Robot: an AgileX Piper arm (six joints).
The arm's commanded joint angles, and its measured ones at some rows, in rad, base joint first. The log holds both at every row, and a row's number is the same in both.
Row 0, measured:
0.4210, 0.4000, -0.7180, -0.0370, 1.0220, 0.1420
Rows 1 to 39, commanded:
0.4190, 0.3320, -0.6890, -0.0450, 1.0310, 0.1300
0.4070, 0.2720, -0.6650, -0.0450, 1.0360, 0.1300
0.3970, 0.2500, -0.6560, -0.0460, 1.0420, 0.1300
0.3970, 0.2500, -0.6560, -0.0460, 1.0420, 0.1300
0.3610, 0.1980, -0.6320, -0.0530, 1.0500, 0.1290
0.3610, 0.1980, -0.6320, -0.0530, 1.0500, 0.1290
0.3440, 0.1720, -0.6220, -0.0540, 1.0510, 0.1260
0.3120, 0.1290, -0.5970, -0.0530, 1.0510, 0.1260
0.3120, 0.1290, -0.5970, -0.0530, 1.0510, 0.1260
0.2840, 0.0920, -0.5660, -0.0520, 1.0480, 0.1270
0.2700, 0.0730, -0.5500, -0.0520, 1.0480, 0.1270
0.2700, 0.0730, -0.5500, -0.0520, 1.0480, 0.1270
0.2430, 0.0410, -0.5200, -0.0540, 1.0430, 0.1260
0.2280, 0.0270, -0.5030, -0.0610, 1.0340, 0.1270
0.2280, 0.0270, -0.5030, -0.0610, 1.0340, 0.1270
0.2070, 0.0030, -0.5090, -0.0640, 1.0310, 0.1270
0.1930, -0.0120, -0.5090, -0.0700, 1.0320, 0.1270
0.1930, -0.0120, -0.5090, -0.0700, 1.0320, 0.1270
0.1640, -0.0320, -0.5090, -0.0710, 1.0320, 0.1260
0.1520, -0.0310, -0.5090, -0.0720, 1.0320, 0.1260
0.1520, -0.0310, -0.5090, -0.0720, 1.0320, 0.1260
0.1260, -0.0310, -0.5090, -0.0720, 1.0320, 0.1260
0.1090, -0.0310, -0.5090, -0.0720, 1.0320, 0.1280
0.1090, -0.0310, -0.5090, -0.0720, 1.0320, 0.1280
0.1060, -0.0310, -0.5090, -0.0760, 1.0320, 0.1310
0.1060, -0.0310, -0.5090, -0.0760, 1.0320, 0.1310
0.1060, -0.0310, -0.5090, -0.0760, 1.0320, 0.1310
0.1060, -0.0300, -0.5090, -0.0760, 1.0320, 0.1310
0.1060, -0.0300, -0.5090, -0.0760, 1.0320, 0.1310
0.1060, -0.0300, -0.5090, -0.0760, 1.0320, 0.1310
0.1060, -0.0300, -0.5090, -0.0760, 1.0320, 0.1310
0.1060, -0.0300, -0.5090, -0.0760, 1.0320, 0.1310
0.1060, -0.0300, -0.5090, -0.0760, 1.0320, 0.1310
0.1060, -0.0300, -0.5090, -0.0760, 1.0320, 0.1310
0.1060, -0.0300, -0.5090, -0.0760, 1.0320, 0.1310
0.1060, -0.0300, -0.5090, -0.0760, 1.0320, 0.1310
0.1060, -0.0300, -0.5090, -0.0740, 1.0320, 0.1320
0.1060, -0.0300, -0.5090, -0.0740, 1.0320, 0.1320
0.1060, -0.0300, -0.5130, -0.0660, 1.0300, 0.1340
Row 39, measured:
0.1140, -0.0040, -0.5100, -0.0660, 1.0370, 0.1350
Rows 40 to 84, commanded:
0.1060, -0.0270, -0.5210, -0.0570, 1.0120, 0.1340
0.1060, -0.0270, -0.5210, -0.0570, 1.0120, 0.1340
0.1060, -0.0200, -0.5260, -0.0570, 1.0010, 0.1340
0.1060, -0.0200, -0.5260, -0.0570, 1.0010, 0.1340
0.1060, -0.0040, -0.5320, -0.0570, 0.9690, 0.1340
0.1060, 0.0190, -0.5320, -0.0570, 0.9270, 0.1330
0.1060, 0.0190, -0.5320, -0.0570, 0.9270, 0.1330
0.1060, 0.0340, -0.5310, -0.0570, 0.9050, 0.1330
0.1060, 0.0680, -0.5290, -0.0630, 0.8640, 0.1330
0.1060, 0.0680, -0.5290, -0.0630, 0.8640, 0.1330
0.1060, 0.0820, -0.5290, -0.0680, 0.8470, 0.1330
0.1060, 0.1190, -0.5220, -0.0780, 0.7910, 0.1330
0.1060, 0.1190, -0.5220, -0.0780, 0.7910, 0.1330
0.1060, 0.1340, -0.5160, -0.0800, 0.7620, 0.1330
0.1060, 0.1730, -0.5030, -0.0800, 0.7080, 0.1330
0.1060, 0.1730, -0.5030, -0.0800, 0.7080, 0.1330
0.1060, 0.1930, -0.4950, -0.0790, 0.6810, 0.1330
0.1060, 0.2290, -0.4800, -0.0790, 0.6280, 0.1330
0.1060, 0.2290, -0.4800, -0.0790, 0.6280, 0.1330
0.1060, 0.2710, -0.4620, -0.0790, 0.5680, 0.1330
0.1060, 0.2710, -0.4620, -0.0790, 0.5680, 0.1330
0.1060, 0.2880, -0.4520, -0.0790, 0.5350, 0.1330
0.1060, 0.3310, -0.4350, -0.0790, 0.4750, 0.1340
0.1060, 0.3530, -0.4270, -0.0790, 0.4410, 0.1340
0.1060, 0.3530, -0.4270, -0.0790, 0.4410, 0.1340
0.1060, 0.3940, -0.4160, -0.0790, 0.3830, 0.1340
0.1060, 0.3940, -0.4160, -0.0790, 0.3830, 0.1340
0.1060, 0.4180, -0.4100, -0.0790, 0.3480, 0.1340
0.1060, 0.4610, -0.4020, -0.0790, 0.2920, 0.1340
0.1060, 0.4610, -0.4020, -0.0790, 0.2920, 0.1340
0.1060, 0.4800, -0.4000, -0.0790, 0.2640, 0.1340
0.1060, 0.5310, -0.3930, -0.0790, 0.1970, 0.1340
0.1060, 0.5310, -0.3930, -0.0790, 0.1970, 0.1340
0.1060, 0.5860, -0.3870, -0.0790, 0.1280, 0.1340
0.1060, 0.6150, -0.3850, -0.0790, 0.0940, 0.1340
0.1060, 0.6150, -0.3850, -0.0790, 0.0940, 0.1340
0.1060, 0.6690, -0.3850, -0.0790, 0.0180, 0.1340
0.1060, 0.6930, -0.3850, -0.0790, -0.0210, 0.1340
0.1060, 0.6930, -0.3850, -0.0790, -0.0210, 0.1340
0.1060, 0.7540, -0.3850, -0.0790, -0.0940, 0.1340
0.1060, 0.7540, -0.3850, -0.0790, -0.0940, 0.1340
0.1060, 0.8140, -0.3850, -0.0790, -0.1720, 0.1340
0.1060, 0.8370, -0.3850, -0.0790, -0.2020, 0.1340
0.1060, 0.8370, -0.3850, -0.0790, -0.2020, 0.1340
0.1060, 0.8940, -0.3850, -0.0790, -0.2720, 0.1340
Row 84, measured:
0.1140, 0.8350, -0.3880, -0.0730, -0.1630, 0.1350
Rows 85 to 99, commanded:
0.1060, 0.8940, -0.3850, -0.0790, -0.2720, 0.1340
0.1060, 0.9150, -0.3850, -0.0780, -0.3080, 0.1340
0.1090, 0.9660, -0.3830, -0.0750, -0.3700, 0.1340
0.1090, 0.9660, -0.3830, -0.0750, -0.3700, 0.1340
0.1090, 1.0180, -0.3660, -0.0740, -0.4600, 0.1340
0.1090, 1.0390, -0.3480, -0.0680, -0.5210, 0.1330
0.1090, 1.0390, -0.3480, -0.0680, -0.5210, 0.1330
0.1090, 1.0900, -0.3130, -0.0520, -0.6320, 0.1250
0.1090, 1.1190, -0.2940, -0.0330, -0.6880, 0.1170
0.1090, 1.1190, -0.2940, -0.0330, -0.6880, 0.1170
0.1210, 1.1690, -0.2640, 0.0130, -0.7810, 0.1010
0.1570, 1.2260, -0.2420, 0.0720, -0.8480, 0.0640
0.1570, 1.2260, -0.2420, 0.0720, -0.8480, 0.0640
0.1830, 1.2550, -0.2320, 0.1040, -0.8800, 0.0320
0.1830, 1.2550, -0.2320, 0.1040, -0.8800, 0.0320
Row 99, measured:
0.1370, 1.1930, -0.2560, 0.0300, -0.7620, 0.0990
